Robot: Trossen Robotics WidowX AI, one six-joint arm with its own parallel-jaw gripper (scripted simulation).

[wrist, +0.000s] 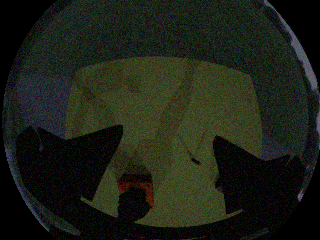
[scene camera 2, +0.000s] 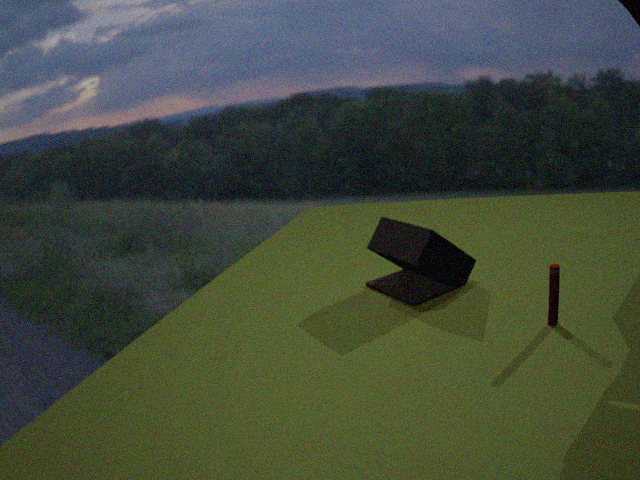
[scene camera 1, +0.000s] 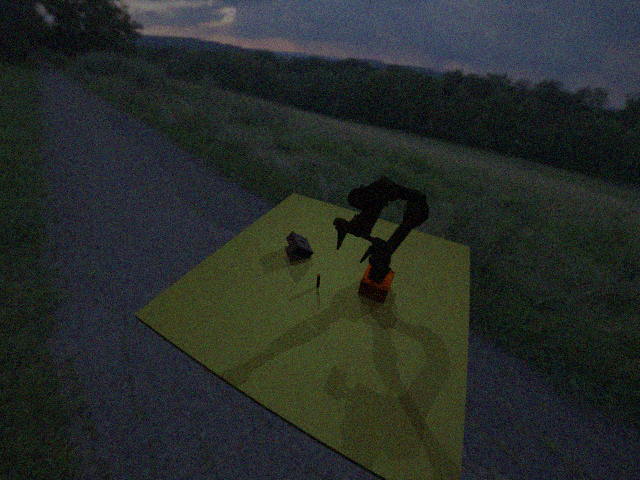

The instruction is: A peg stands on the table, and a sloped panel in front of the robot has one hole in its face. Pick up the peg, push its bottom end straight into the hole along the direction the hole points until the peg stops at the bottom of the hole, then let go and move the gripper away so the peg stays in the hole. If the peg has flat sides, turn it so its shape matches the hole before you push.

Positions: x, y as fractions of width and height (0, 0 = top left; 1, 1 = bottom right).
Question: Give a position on a dark sloped panel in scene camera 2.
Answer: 0.66, 0.52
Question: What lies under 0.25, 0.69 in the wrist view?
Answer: The gripper.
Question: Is the gripper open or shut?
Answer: Open.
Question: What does the gripper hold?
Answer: Nothing.
